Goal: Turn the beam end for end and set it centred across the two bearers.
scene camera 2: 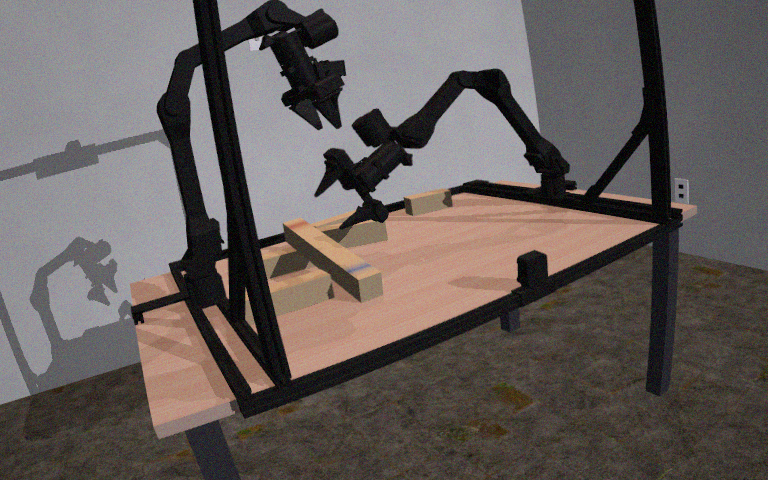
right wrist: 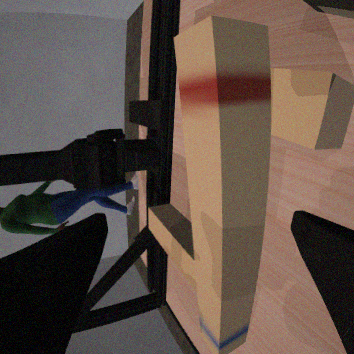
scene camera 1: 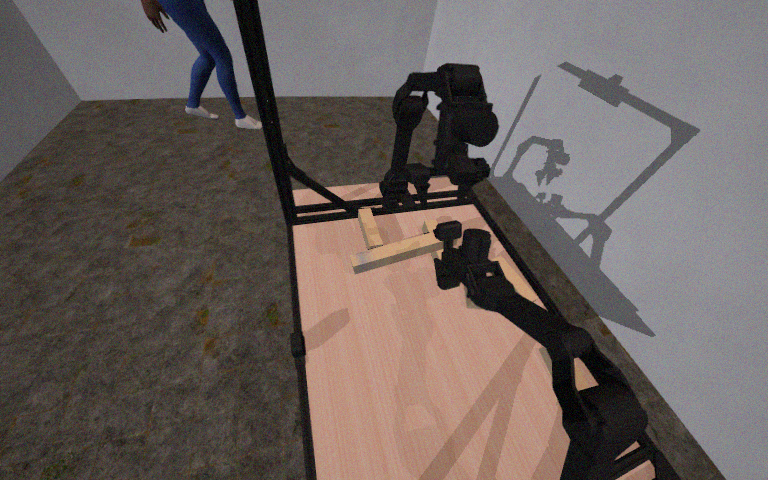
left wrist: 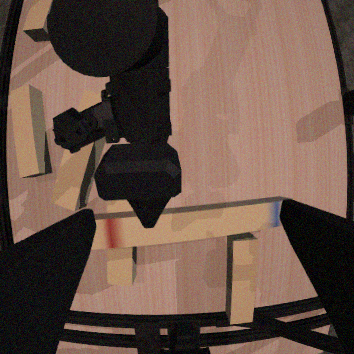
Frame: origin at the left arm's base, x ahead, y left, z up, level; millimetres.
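Seen in the pictures: left gripper, fingertip midpoint: point(scene camera 2: 329, 128) point(scene camera 1: 441, 207) point(left wrist: 188, 214); right gripper, fingertip midpoint: point(scene camera 2: 327, 212) point(right wrist: 201, 222) point(scene camera 1: 434, 244) point(left wrist: 149, 201); left arm's base at its link origin: point(scene camera 2: 207, 301) point(right wrist: 153, 153) point(scene camera 1: 389, 203) point(left wrist: 183, 333); right arm's base at its link origin: point(scene camera 2: 554, 195).
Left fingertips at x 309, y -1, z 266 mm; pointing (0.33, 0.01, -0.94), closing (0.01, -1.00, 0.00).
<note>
Offsets run from my left fingertips to a thing's middle.
The pale wooden beam {dx -63, dy -26, dz -236 mm} point(scene camera 1: 396, 251) point(scene camera 2: 325, 251) point(left wrist: 200, 222) point(right wrist: 240, 175) lies crosswise at the two bearers, its red band at the far bearer {dx -92, dy +103, dz -264 mm} point(scene camera 2: 288, 264) point(left wrist: 121, 267) point(right wrist: 300, 105), its blue band just past the near bearer {dx -186, dy -108, dz -264 mm} point(scene camera 1: 369, 229) point(scene camera 2: 300, 291) point(left wrist: 242, 280) point(right wrist: 170, 230). It meets the near bearer right at that bearer's end; how far it overlaps the top is unclear. My left gripper point(scene camera 2: 330, 127) point(left wrist: 188, 214) is open, empty, high above the beam. My right gripper point(scene camera 2: 329, 211) point(right wrist: 201, 222) is open, empty, close above the beam near its red half; one fingertip is hidden in the left wrist view.
Loose wooden blocks point(scene camera 2: 427, 202) point(left wrist: 27, 132) lie along the table's wall side; another block {dx +60, dy +165, dz -260 mm} point(scene camera 2: 368, 233) point(left wrist: 75, 172) lies near the beam's red end. A black frame post point(scene camera 1: 260, 84) point(scene camera 2: 237, 198) rises at the table edge. A small black box point(scene camera 2: 532, 268) sits on the edge rail.
</note>
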